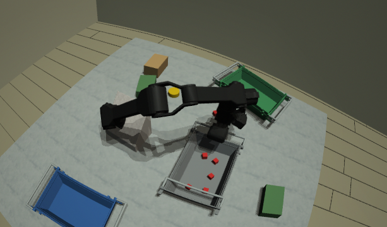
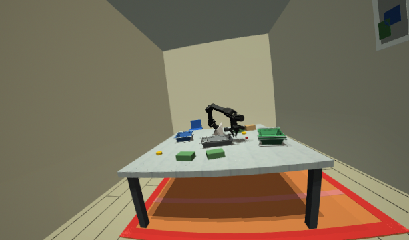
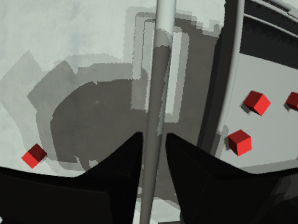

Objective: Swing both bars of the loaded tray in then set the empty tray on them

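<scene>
Now: gripper tip 57 cm to the left of the blue tray and 27 cm past it. Also, from my gripper tip: tan block (46 cm behind, 24 cm to the left, 1 cm below); then red bit (25 cm to the right, 3 cm below, 1 cm ahead); then red block (12 cm to the left, 7 cm behind, 3 cm below).
</scene>
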